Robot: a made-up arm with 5 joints.
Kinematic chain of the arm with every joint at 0, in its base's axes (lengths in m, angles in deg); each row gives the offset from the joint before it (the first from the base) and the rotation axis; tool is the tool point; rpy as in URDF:
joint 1: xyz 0.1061 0 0.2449 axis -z
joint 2: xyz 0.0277 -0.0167 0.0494 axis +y
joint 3: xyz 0.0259 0 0.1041 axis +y
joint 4: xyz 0.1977 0 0.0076 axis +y
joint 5: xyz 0.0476 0.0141 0 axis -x
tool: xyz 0 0 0 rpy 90 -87.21 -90
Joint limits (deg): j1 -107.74..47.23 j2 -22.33..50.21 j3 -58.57..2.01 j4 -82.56..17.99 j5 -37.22..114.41
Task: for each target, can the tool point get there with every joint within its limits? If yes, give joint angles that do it. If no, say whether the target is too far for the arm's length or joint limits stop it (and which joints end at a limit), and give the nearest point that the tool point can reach.
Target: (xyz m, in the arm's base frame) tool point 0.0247 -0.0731 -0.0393
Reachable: no: joint limits stop it (at a limit: joint 1, joint 2, joint 3, joint 4) | nearest point 0.2858 -0.1981 0.1446 | short by 0.343 m
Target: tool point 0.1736 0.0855 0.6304
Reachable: yes | joints -53.06 -16.73 -48.21 -13.54 8.71
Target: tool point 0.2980 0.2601 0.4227
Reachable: yes | joints -54.04 15.63 -20.25 -9.58 16.29
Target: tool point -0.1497 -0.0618 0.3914
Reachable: no: joint limits stop it (at a limit: joint 2, joint 3, joint 4) | nearest point 0.0963 -0.0024 0.6104 | short by 0.335 m
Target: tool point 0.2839 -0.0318 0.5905
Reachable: yes | joints 9.32 -15.02 -30.68 -16.52 10.59
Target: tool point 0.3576 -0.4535 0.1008
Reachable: no: too far | nearest point 0.3294 -0.2452 0.2097 | short by 0.237 m
